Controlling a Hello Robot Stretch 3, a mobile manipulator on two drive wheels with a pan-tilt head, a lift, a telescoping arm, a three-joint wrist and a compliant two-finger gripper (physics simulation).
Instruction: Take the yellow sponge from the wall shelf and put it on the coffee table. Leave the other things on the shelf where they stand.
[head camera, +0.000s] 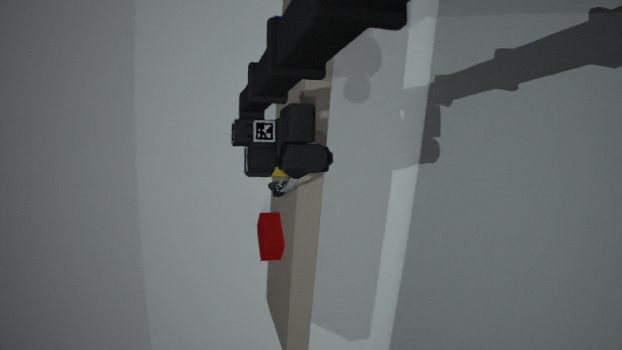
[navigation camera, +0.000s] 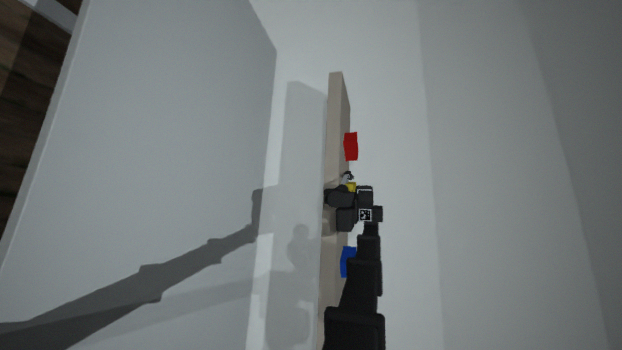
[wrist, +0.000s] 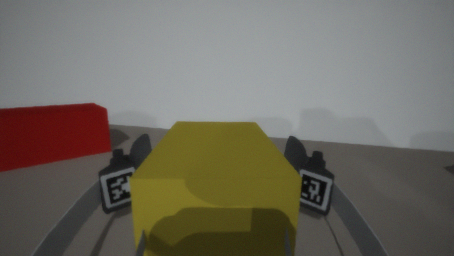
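Frame: origin at the robot's base, x left, y back, z up, level; metres.
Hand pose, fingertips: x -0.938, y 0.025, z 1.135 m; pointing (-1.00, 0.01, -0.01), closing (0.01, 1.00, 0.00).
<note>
Each offset is from my fingertips to the top centre of the thing.
The yellow sponge {dz +0.025, dx +0.046, dy -0.002 m} (head camera: 279, 172) (navigation camera: 351, 187) (wrist: 215, 150) sits on the wall shelf (head camera: 305, 250) (navigation camera: 334, 125) (wrist: 395, 185), largely hidden by the wrist in the head and navigation views. My gripper (head camera: 279, 180) (navigation camera: 349, 182) (wrist: 219, 153) has one finger on each side of the sponge. In the wrist view both fingertips press against its sides, so the gripper is shut on it. The sponge looks level, and I see no gap under it. The coffee table does not show in these views.
A red block {dz +0.025, dx -0.056, dy -0.168 m} (head camera: 270, 237) (navigation camera: 351, 146) (wrist: 52, 135) stands on the shelf beside the sponge, left in the wrist view. A blue block (navigation camera: 346, 262) stands on the other side, partly behind my arm (navigation camera: 364, 280). The wall rises behind the shelf.
</note>
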